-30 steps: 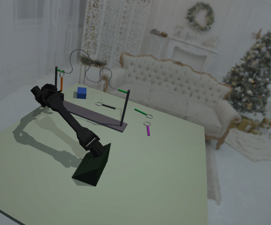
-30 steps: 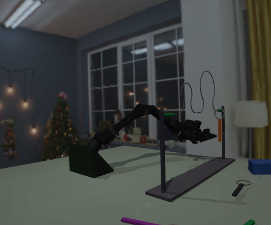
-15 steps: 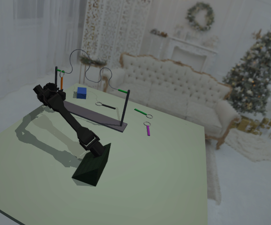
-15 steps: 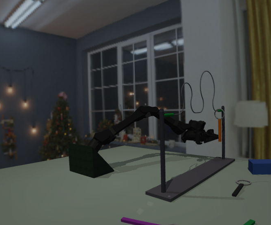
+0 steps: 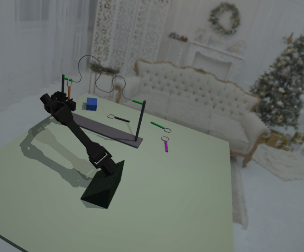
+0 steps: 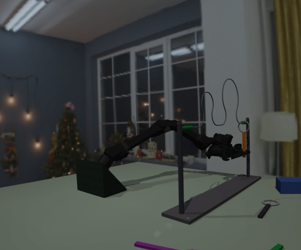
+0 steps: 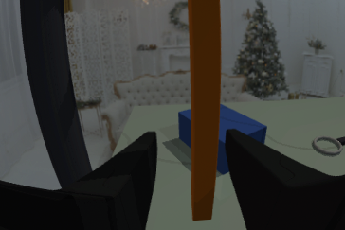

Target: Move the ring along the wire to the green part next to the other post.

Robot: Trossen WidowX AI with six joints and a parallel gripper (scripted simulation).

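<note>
My gripper tip is 3 cm past the wire rig, 24 cm to the left of it and 10 cm below it.
</note>
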